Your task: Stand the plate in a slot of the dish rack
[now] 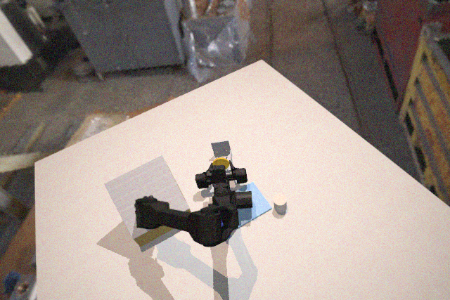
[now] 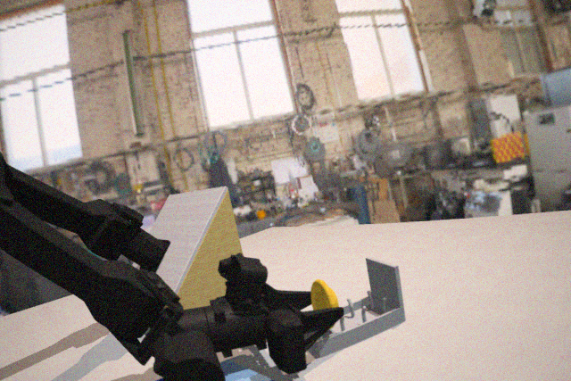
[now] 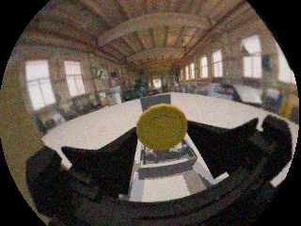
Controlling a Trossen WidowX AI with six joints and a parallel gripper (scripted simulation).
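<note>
Right now the yellow plate is 10 mm to the right of my gripper tip. The rest, counted from my gripper tip: light blue mat 10 mm behind, 180 mm to the right, 50 mm below; then grey dish rack 10 mm ahead, 20 mm to the left, 30 mm below; then blue spoon 110 mm behind, 230 mm to the right, 50 mm below.
</note>
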